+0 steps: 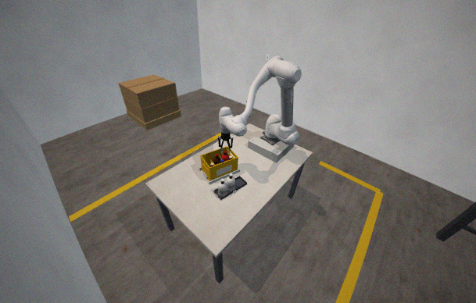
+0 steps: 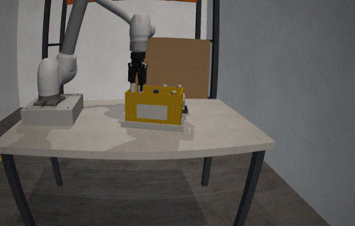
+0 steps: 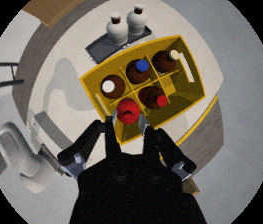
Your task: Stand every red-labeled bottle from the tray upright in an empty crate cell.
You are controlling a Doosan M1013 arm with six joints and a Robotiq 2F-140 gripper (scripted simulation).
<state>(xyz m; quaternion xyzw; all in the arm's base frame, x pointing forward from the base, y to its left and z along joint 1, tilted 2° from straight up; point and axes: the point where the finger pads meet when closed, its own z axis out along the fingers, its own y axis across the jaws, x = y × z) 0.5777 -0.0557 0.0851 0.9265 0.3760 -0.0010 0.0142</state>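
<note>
Right now the red-labeled bottle is 90 mm below my hand. The rest, counted from my hand: crate (90 mm below, 90 mm ahead, 30 mm to the left).
</note>
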